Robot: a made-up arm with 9 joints. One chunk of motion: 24 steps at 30 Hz.
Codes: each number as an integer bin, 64 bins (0 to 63) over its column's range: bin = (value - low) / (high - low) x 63, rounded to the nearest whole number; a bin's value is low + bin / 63 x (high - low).
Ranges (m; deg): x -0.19..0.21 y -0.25..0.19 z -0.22..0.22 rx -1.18..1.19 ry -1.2..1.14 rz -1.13..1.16
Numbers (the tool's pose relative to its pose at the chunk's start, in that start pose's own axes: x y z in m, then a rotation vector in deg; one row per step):
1: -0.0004 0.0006 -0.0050 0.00 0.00 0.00
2: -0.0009 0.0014 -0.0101 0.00 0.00 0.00
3: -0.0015 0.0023 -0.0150 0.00 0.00 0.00
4: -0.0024 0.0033 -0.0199 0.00 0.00 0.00
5: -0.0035 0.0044 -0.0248 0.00 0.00 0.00
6: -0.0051 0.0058 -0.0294 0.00 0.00 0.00
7: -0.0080 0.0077 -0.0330 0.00 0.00 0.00
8: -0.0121 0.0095 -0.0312 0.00 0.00 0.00
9: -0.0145 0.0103 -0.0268 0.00 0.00 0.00
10: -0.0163 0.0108 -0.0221 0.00 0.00 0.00
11: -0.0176 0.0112 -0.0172 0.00 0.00 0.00
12: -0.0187 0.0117 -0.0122 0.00 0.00 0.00
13: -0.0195 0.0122 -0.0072 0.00 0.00 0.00
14: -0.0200 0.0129 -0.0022 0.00 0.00 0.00
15: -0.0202 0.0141 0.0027 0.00 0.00 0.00
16: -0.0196 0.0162 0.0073 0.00 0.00 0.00
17: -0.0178 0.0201 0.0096 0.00 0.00 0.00
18: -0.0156 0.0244 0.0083 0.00 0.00 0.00
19: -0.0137 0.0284 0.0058 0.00 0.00 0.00
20: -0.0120 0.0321 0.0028 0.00 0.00 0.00
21: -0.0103 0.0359 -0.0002 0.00 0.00 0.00
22: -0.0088 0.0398 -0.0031 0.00 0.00 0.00
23: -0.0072 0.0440 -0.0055 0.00 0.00 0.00
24: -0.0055 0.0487 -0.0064 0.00 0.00 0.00
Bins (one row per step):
1: 30 36 31 31 32 31
2: 30 36 30 31 32 31
3: 30 36 29 31 32 31
4: 30 36 29 31 32 31
5: 29 36 28 31 32 31
6: 29 37 27 31 32 31
7: 29 37 27 31 32 31
8: 28 37 27 31 32 31
9: 28 37 28 31 32 31
10: 27 37 28 31 32 31
11: 27 37 29 31 32 31
12: 27 37 30 31 32 31
13: 27 38 30 31 32 31
14: 27 38 31 31 32 31
15: 27 38 32 31 32 31
16: 27 38 33 31 32 31
17: 27 39 33 31 32 31
18: 27 39 33 31 32 31
19: 28 40 32 31 32 31
20: 28 40 32 31 32 31
21: 28 41 31 31 32 31
22: 29 41 31 31 32 31
23: 29 42 31 31 32 31
24: 29 43 31 31 32 31

